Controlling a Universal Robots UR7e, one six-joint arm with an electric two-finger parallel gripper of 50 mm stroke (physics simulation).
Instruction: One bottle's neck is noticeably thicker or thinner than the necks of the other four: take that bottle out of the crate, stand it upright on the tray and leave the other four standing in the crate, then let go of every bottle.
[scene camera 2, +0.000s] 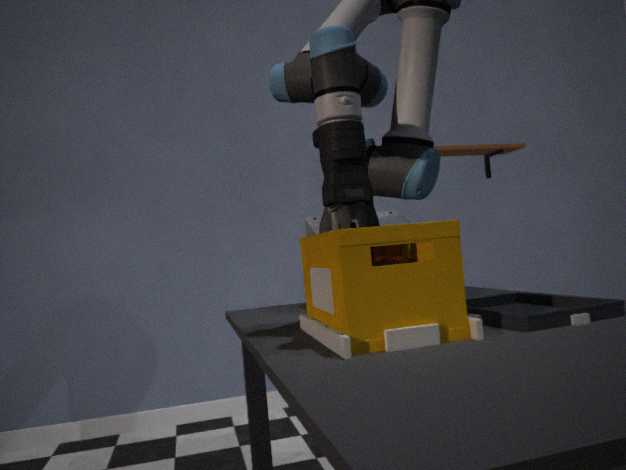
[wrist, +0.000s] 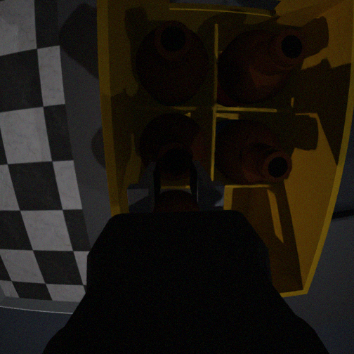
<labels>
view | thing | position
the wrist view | my gripper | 174, 173
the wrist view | bottle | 255, 66
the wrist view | bottle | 247, 152
</labels>
